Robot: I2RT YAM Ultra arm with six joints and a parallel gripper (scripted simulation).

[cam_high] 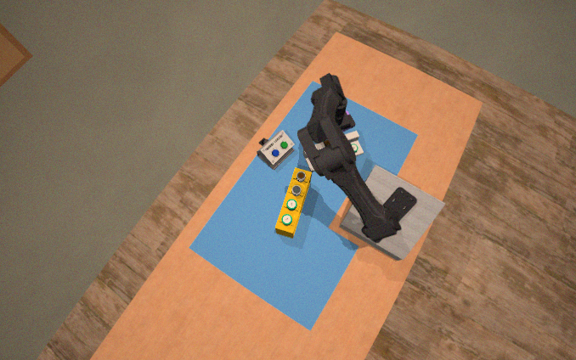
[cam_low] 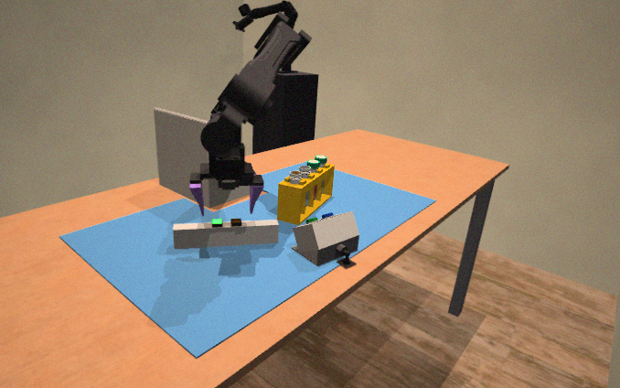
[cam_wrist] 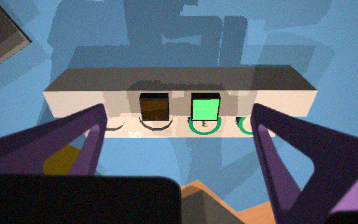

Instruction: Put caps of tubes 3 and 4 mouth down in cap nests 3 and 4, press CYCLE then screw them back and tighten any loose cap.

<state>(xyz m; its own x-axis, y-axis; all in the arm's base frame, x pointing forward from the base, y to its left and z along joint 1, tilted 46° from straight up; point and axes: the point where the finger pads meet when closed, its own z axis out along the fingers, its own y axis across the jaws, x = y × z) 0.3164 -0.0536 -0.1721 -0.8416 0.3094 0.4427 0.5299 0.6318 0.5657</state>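
The cap 3 lies 60 mm behind my hand, 10 mm to the left of it and 70 mm below it. Also, from my hand: green key (110 mm ahead, 130 mm to the left, 20 mm below); then cap 4 (90 mm behind, 40 mm to the right, 70 mm below); then blue key (120 mm ahead, 180 mm to the left, 20 mm below).
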